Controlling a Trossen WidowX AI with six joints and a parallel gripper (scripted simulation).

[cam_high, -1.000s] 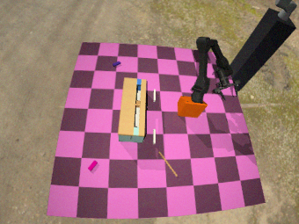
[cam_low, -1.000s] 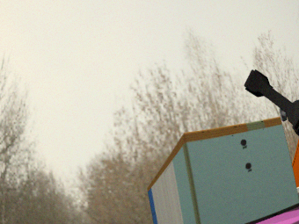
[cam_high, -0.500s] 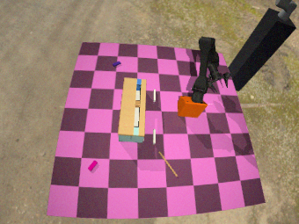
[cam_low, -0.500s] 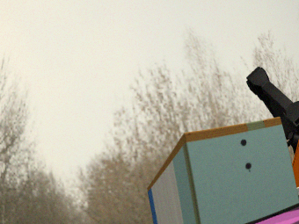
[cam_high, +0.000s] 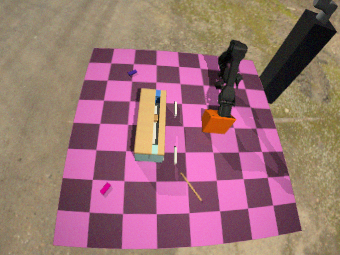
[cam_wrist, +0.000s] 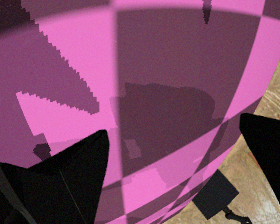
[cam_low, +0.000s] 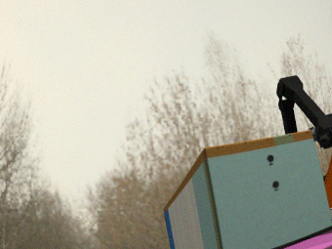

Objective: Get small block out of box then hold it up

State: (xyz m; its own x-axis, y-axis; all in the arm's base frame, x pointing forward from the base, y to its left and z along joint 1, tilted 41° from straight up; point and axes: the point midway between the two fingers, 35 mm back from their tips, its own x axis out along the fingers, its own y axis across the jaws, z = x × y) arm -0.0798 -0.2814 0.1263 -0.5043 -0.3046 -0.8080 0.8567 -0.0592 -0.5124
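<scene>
My gripper tip is now 45 cm short of the box, 37 cm to the right of it and 3 cm below it. Also, from my gripper tip: tan stick (66 cm to the left, 23 cm ahead, 3 cm below).
</scene>
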